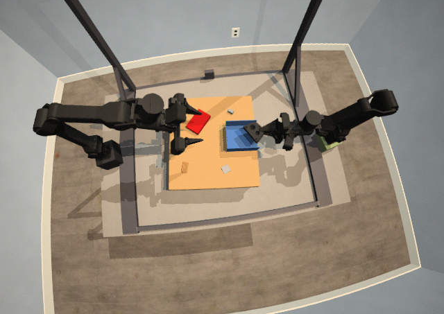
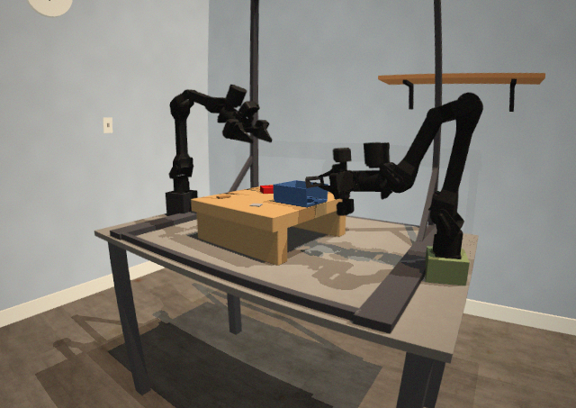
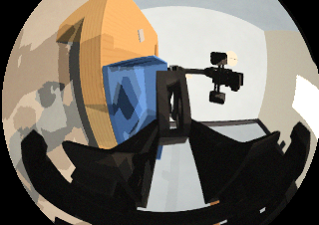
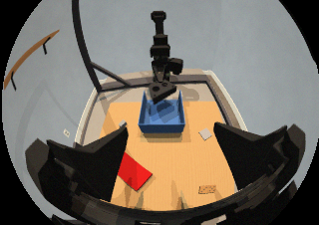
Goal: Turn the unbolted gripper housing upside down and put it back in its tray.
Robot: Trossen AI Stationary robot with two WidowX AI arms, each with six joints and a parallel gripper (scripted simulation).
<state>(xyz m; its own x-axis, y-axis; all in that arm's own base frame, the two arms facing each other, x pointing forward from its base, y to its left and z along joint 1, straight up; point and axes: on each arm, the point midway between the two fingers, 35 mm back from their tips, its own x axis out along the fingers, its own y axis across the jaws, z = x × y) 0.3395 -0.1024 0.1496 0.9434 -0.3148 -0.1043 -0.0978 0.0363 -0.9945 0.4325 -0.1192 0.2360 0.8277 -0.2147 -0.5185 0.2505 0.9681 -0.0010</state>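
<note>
Now: left hand 5 cm to the left of the dark gripper housing and 1 cm above it. Also, from my left hand: orange wooden bench (1 cm behind, 22 cm to the right, 13 cm below); blue tray (13 cm to the right, 6 cm below).
</note>
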